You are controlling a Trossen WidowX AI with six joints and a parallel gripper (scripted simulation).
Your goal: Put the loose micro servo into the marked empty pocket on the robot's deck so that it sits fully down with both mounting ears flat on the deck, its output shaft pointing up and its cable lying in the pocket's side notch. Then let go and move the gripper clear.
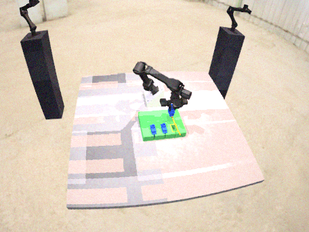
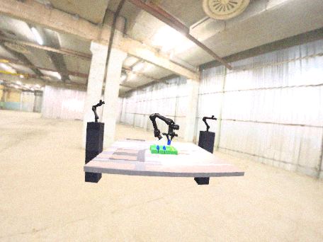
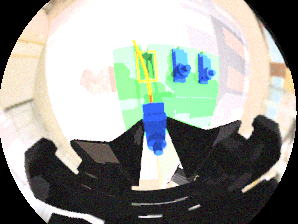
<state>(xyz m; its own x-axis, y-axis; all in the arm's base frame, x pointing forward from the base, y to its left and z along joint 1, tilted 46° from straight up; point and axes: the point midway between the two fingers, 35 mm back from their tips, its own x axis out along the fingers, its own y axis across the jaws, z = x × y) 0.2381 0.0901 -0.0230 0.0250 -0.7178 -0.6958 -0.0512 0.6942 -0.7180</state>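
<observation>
Right now my gripper tip is 1 cm past the green deck, 7 cm to the left of it and 10 cm above it.
</observation>
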